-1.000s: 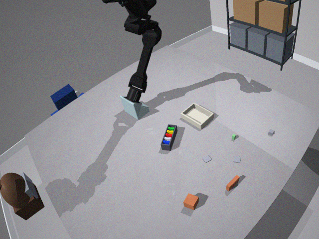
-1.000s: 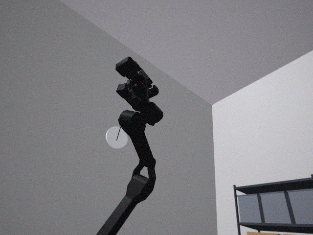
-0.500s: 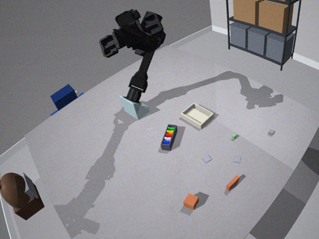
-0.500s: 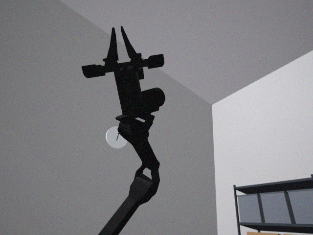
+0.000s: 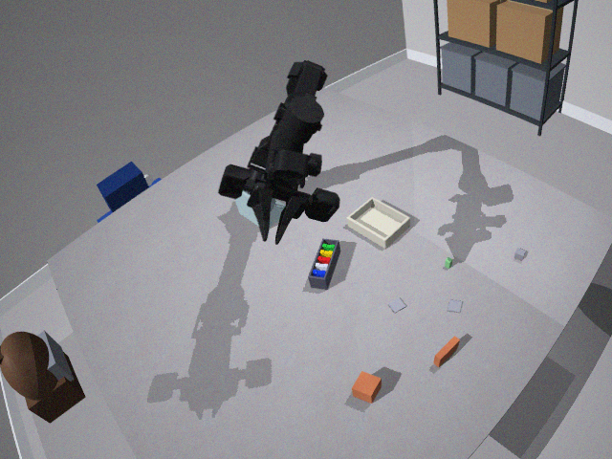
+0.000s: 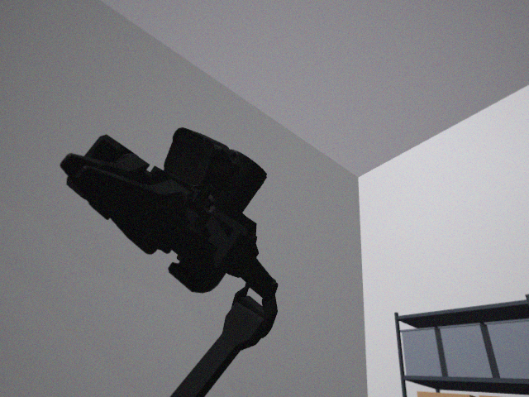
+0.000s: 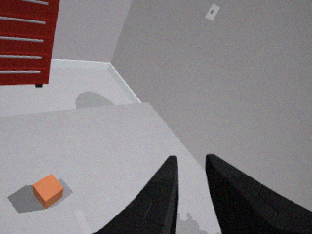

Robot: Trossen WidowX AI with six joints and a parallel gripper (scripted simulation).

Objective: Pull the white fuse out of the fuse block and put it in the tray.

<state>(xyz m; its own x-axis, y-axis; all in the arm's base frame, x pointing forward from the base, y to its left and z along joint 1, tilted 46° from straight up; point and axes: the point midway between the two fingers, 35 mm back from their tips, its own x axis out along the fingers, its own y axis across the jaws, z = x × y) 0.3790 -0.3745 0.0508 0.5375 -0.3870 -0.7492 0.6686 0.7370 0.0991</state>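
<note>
Right now my gripper tip is 120 mm past the white fuse, 180 mm to the right of it and 320 mm above it. The rest, counted from my gripper tip: cream tray: 100 mm behind, 390 mm to the left, 350 mm below; small green cube: 120 mm ahead, 370 mm to the left, 340 mm below.
</note>
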